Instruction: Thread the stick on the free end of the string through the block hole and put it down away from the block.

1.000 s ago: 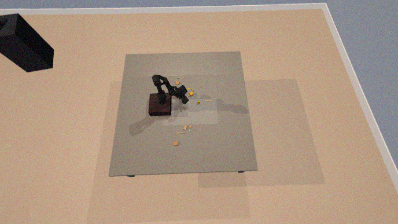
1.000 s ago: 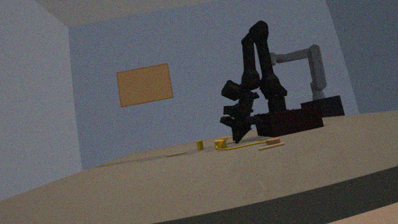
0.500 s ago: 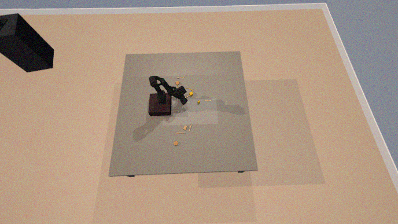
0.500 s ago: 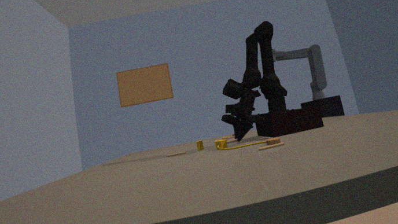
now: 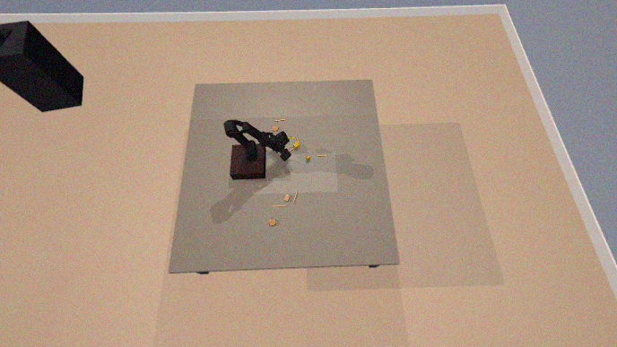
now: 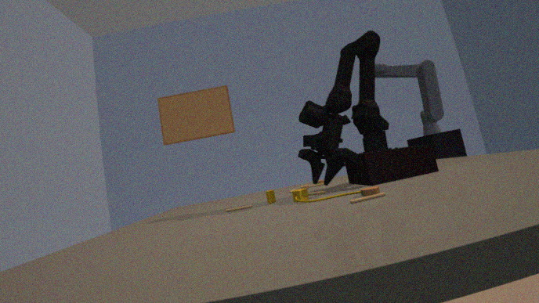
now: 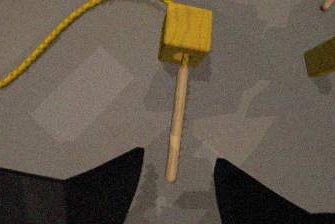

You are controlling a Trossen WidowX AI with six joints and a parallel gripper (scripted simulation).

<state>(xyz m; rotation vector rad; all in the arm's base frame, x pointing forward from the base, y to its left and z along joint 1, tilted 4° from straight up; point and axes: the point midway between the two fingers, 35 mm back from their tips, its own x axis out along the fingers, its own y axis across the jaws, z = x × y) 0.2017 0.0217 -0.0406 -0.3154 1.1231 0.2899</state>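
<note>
The thin wooden stick lies 30 mm ahead of my gripper tip, 10 mm to the left of it and 20 mm below it. Also, from my gripper tip: round wooden button (40 mm behind, 200 mm to the left, 20 mm below).
</note>
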